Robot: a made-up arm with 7 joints.
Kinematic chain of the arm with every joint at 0, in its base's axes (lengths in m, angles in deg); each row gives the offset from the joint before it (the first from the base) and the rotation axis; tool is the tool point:
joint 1: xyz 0 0 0 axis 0 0.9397 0.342
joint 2: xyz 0 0 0 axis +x
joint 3: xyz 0 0 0 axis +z
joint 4: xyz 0.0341 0 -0.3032 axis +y
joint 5: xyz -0.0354 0 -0.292 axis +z
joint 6: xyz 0 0 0 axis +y
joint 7: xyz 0 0 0 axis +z
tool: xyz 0 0 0
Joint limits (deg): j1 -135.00..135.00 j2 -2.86..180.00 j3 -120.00..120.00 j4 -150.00..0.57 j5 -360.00..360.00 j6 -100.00..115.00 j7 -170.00..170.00
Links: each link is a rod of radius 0.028 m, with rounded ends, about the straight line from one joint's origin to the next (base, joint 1, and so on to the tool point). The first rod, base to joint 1, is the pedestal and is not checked.
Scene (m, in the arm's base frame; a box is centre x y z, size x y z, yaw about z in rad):
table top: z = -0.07
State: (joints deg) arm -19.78 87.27 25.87 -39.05 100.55 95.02 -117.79
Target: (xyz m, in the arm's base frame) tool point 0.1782 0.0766 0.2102
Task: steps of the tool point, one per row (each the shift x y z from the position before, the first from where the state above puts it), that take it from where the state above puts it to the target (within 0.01 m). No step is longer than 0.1 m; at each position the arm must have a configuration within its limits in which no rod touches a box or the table.
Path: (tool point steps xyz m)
1: 0.0299 -0.0509 0.0514
2: 0.0186 -0.0628 0.0417
3: 0.0065 -0.0709 0.0292
4: -0.0055 -0.0744 0.0148
5: -0.0170 -0.0731 -0.0006
6: -0.0269 -0.0672 -0.0156
7: -0.0350 -0.0571 -0.0296

